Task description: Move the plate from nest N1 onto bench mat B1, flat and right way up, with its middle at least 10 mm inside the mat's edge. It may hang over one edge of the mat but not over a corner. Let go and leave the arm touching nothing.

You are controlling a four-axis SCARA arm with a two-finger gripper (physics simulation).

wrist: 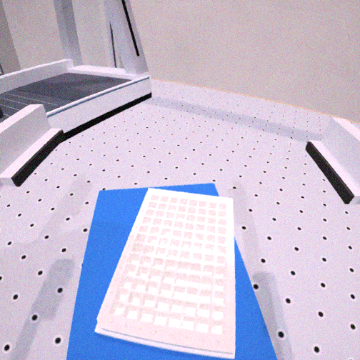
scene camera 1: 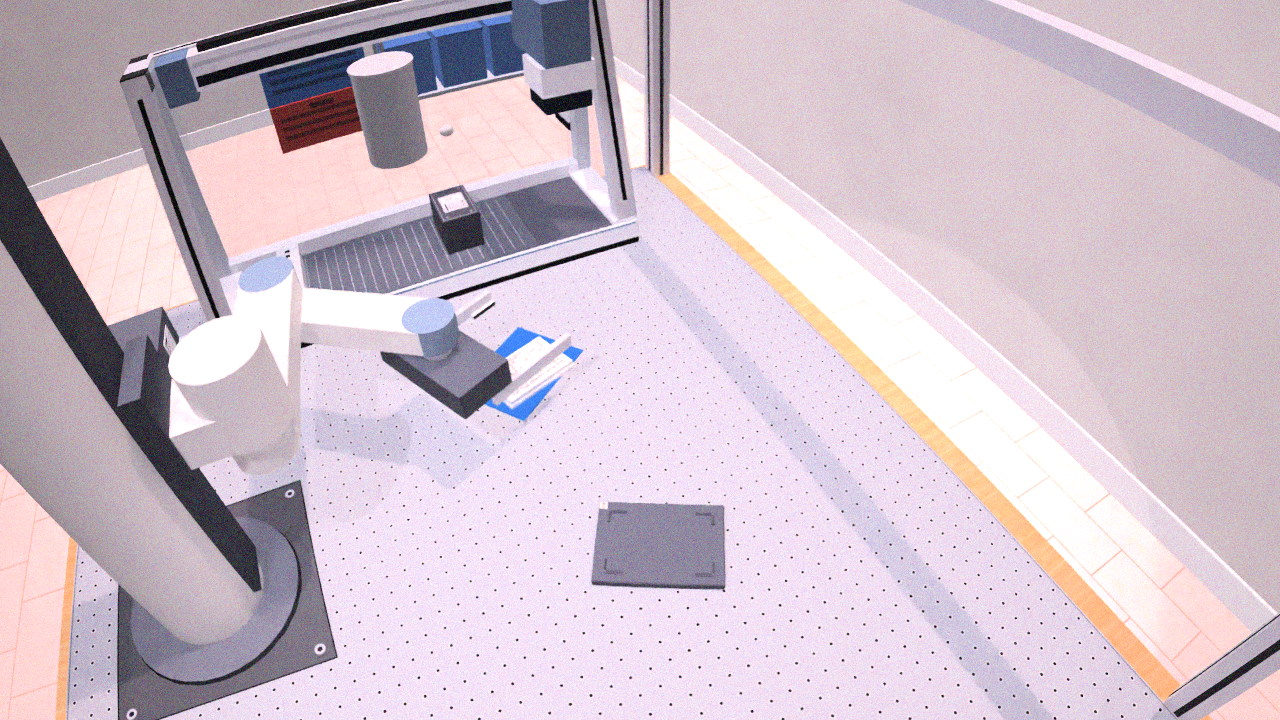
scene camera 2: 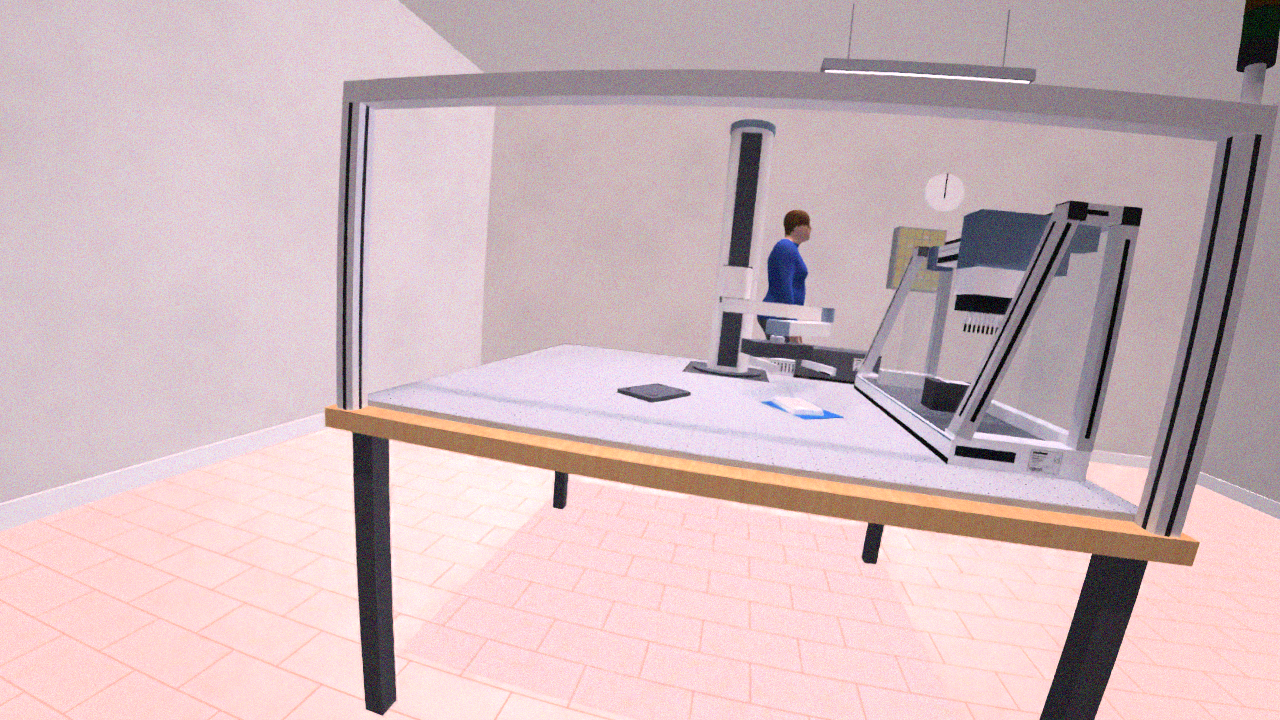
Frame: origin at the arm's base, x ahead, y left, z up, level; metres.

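Where they show: gripper, fingertip midpoint: (scene camera 1: 527, 316) (scene camera 2: 806, 370); arm's base, origin of the base link: (scene camera 1: 219, 600) (scene camera 2: 726, 374).
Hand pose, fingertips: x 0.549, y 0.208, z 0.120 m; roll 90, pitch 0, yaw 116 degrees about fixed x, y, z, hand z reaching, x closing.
Things, the pixels of their top centre, and the offset from my fingertips. "spot": a spot on its surface instead. Level surfaces: height alone.
- white plate, middle of its top: (scene camera 1: 525, 367) (scene camera 2: 797, 403) dx -0.018, dy -0.009, dz -0.090 m
- blue mat, its level: dz -0.104 m
- dark grey pad with corner marks, surface spot: (scene camera 1: 657, 544) spot: dx +0.020, dy -0.380, dz -0.095 m
- black block, surface spot: (scene camera 1: 458, 222) spot: dx -0.025, dy +0.307, dz +0.003 m
The white plate (scene camera 1: 528, 351) (scene camera 2: 798, 406) (wrist: 185, 260) lies flat, wells up, on the blue mat (scene camera 1: 526, 412) (scene camera 2: 830, 415) (wrist: 90, 280), turned slightly against it. In the wrist view its far right corner shows slightly past the mat's right edge; blue shows along its left side and at lower right. My gripper (scene camera 1: 519, 327) (scene camera 2: 801, 366) (wrist: 184, 122) is open and empty above the plate, its fingers wide apart and clear of it. Labels for B1 and N1 are not readable. A dark grey pad with corner marks (scene camera 1: 657, 544) (scene camera 2: 654, 392) stands apart, bearing nothing.
A framed machine (scene camera 1: 537, 259) (scene camera 2: 904, 429) (wrist: 100, 107) with a dark deck stands behind the mat, a black block (scene camera 1: 458, 222) (scene camera 2: 942, 394) on its deck. The arm's column (scene camera 1: 116, 483) (scene camera 2: 747, 241) stands at the bench's left in scene camera 1. A person (scene camera 2: 786, 273) stands beyond the bench.
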